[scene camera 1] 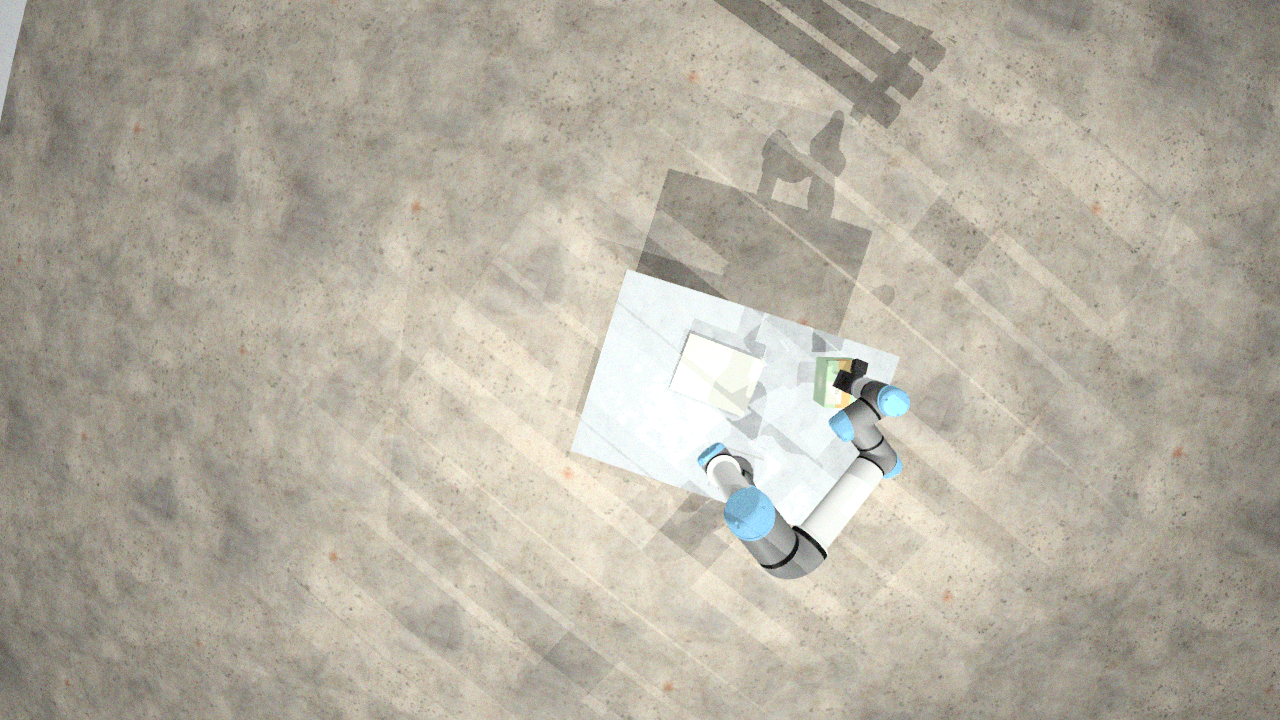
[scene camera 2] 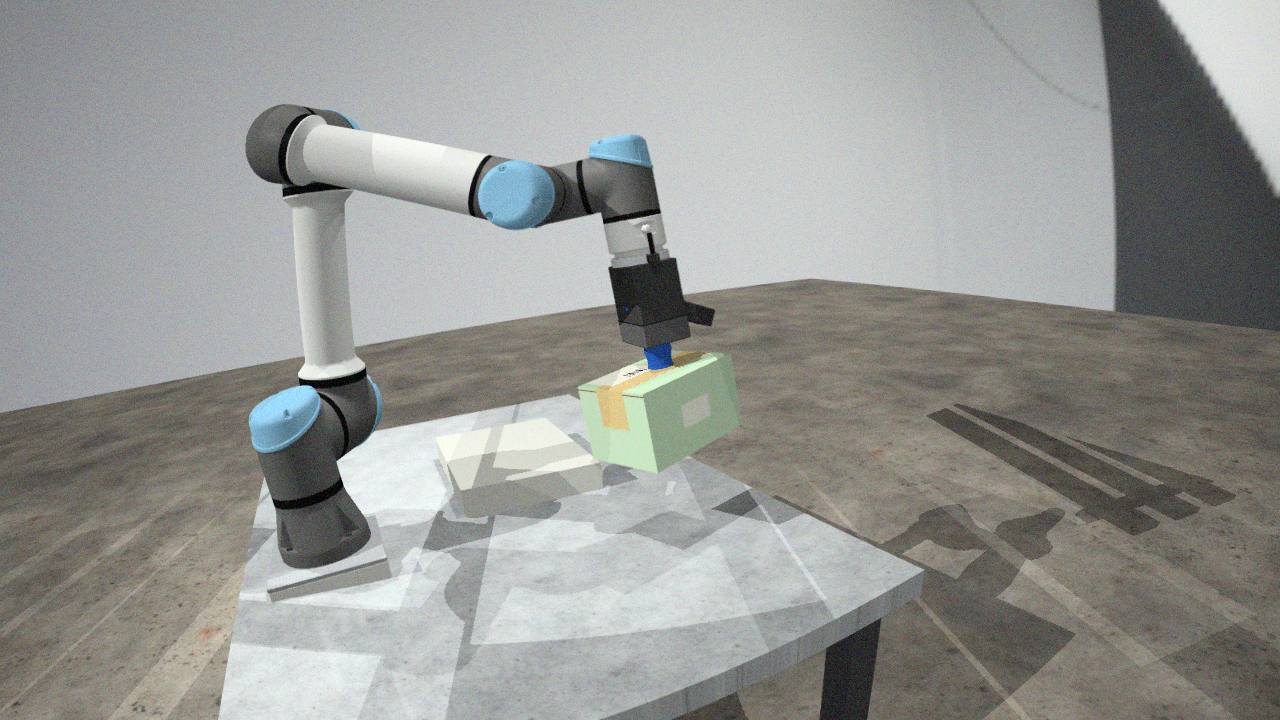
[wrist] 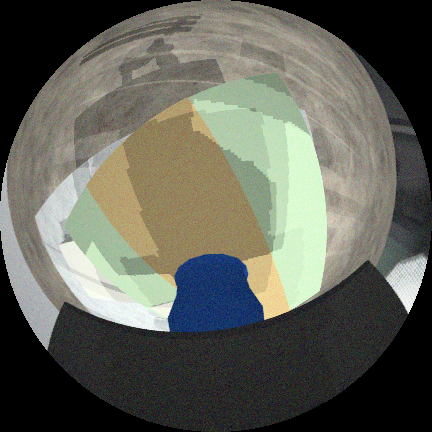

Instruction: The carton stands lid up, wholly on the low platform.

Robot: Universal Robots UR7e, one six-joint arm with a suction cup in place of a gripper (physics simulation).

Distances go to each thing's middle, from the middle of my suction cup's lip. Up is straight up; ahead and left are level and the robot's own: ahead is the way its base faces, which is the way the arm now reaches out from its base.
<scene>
Now: the pale green carton [scene camera 2: 646, 419] 6 cm below my suction cup, 1 cm to the right of it and 1 cm behind it. Also, from my suction cup: low cream platform [scene camera 2: 493, 469] 37 cm to the left, 23 cm below, 15 cm behind.
</scene>
